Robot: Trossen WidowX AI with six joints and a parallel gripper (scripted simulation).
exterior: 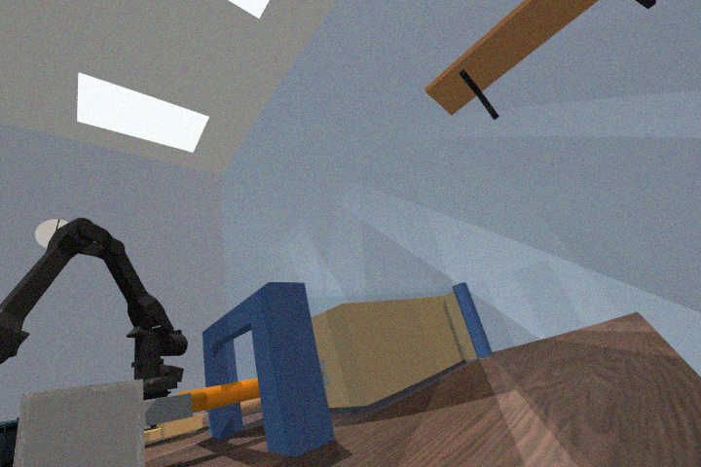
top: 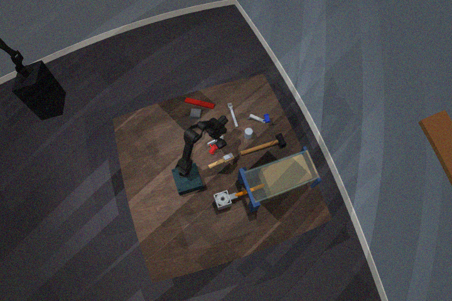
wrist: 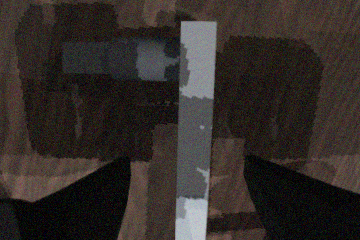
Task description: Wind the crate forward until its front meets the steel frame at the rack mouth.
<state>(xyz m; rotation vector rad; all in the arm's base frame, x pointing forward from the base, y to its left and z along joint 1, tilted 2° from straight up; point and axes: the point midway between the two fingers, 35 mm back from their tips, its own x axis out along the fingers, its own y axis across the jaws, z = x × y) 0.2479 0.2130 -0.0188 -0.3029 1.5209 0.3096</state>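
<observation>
The red-knobbed winch handle is 10 mm to the right of my gripper tip, 10 mm behind it and 10 mm above it. Round my gripper tip: brush (150 mm to the right, 20 mm ahead, 10 mm above); red knob (60 mm to the right, 30 mm behind, 20 mm above); grey block (240 mm to the left, 110 mm behind, 10 mm above).
</observation>
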